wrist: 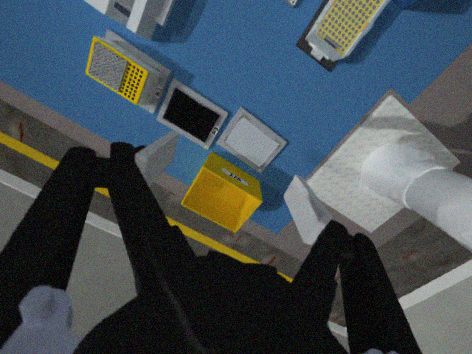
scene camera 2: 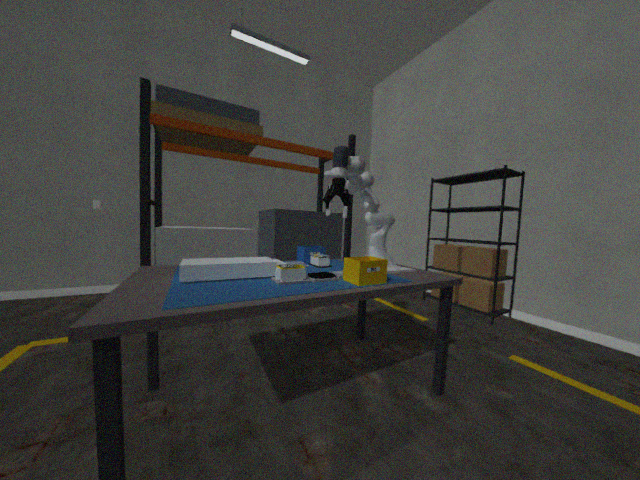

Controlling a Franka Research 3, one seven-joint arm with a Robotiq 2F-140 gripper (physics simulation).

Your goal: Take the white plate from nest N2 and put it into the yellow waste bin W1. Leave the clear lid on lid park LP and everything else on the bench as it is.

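My gripper [scene camera 2: 336, 211] [wrist: 235, 167] is open and empty, fingers pointing down, high above the bench. The yellow waste bin [scene camera 2: 364, 271] [wrist: 220, 192] stands at the front edge of the blue mat, open side up, and appears between the fingertips in the wrist view. Beside it a flat pale rectangle [wrist: 250, 140] lies in a grey frame; it looks like the white plate, but its nest label does not show and I cannot tell it surely from the clear lid. Next to it is a black rectangle [scene camera 2: 322, 275] [wrist: 192, 114] in a grey frame. The lid park cannot be made out.
A yellow-and-grey topped box [scene camera 2: 290, 271] [wrist: 117, 70] stands left of the black rectangle. A yellow-dotted white rack [scene camera 2: 319, 259] [wrist: 345, 25] sits on a dark base farther back. A long white box [scene camera 2: 227, 269] is at the left. The robot's pale base plate [wrist: 350, 185] is at the right.
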